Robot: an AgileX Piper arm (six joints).
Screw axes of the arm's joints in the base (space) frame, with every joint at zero. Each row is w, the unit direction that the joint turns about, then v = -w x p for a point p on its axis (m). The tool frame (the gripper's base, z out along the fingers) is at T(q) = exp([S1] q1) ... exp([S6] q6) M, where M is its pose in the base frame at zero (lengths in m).
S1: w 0 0 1 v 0.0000 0.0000 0.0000
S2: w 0 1 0 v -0.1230 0.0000 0.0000
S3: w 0 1 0 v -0.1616 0.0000 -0.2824
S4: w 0.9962 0 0.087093 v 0.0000 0.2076 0.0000
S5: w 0 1 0 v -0.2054 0.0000 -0.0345
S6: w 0.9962 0 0.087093 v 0.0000 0.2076 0.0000
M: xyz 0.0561 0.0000 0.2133 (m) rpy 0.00 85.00 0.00 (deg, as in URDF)
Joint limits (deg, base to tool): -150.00..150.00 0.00..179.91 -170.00..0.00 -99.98..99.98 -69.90..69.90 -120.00..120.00
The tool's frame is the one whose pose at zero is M.
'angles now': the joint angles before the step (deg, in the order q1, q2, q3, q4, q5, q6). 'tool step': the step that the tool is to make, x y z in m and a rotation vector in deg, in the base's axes. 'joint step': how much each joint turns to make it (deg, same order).
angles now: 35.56, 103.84, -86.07, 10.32, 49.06, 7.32
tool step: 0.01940, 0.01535, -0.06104, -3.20, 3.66, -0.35
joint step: 0.31, 8.90, -0.01, -0.28, -4.12, 0.06
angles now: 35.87, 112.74, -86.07, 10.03, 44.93, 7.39
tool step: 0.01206, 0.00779, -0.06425, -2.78, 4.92, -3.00
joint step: 0.00, 8.81, -0.01, -0.07, -3.56, 2.68
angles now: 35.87, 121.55, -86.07, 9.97, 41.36, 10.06
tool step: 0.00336, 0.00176, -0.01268, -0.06, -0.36, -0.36
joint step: 0.00, 1.79, 0.00, -0.14, -2.09, 0.14
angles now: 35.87, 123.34, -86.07, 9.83, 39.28, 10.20
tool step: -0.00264, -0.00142, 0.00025, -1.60, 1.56, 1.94
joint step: 0.01, 0.00, -0.34, -0.21, 2.75, -1.51
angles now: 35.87, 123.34, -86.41, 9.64, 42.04, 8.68
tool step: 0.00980, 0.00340, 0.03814, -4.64, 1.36, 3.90
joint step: 0.00, 0.04, -9.92, -4.17, 13.85, -0.41
